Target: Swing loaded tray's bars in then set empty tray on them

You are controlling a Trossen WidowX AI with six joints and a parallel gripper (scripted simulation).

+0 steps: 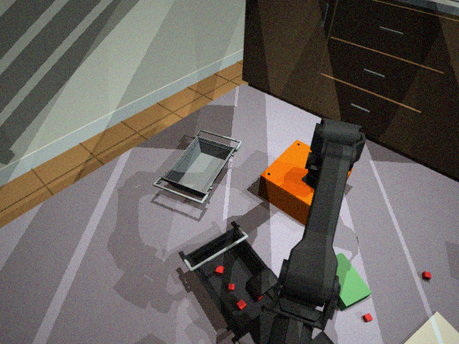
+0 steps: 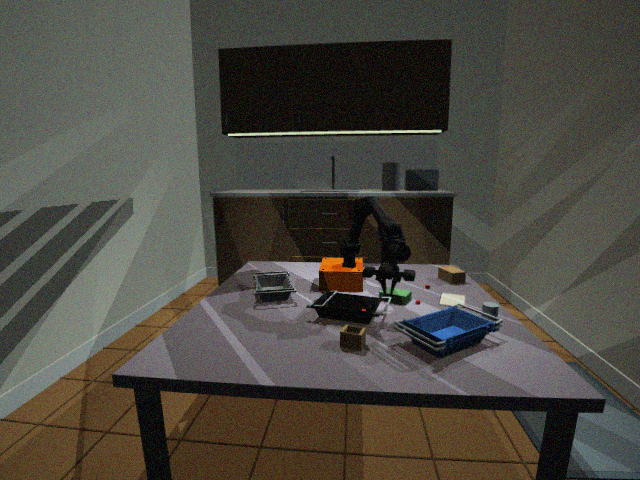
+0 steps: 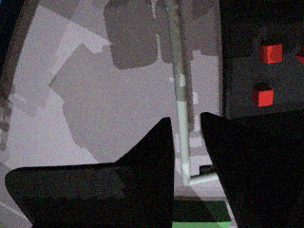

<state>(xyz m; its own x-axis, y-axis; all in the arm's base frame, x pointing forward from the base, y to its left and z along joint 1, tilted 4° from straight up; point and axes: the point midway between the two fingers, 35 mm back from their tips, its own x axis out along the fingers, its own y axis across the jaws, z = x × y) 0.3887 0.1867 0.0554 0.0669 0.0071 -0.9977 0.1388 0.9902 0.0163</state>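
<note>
My gripper tip is now 210 mm past the tray, 520 mm to the left of it and 50 mm above it. From my gripper tip the other things lie so: green block (230 mm behind, 30 mm to the left, 80 mm below); brown box (220 mm ahead, 110 mm to the right, 80 mm below); white sheet (260 mm behind, 280 mm to the left, 100 mm below).
</note>
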